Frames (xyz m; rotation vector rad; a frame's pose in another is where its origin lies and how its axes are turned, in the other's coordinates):
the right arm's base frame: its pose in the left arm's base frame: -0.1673 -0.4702 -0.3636 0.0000 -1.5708 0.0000
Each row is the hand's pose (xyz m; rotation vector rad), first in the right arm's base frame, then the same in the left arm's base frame.
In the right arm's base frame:
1: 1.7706 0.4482 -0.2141 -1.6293 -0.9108 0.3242
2: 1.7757 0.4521 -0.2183 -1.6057 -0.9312 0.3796
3: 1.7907 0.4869 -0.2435 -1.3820 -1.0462 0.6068
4: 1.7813 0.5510 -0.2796 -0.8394 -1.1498 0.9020
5: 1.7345 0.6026 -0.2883 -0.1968 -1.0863 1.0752
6: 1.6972 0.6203 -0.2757 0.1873 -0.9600 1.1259
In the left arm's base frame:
1: 0.0468 -0.0220 1.4070 -1.7131 -1.9937 -1.1445
2: 0.0510 -0.0181 1.4121 -1.7471 -2.0186 -1.0790
3: 0.0762 0.0167 1.4271 -1.7888 -2.2034 -0.6973
4: 0.1123 0.0808 1.4177 -1.6024 -2.4406 0.0576
5: 0.1210 0.1324 1.3709 -1.1613 -2.4412 0.8020
6: 0.1084 0.1501 1.3336 -0.8392 -2.3022 1.1742

